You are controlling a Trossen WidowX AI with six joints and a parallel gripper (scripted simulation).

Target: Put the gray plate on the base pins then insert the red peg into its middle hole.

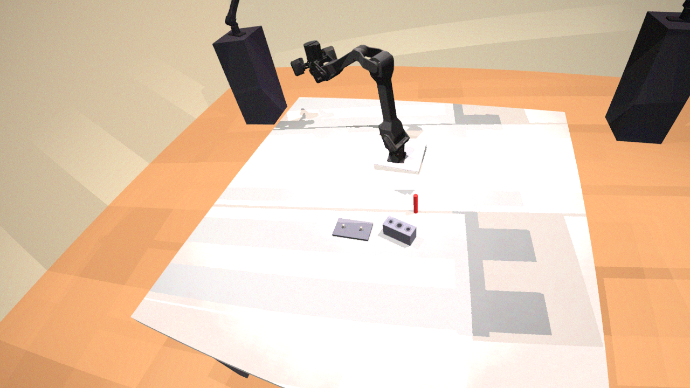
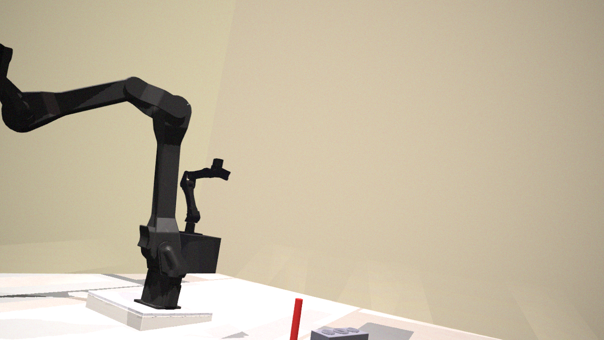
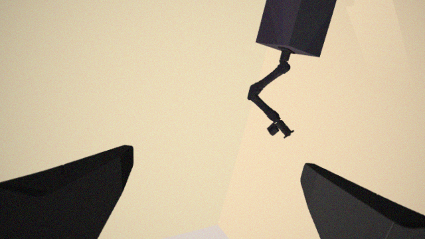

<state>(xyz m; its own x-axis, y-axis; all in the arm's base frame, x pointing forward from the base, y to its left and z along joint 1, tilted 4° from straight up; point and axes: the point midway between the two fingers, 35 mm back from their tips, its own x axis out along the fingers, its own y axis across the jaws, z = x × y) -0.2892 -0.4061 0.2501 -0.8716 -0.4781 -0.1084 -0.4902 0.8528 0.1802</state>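
My gripper tip is now 660 mm short of the gray plate, 470 mm to the right of it and 270 mm above it. Round my gripper tip: base (660 mm ahead, 320 mm to the left, 300 mm below); then red peg (560 mm ahead, 510 mm to the left, 270 mm below).
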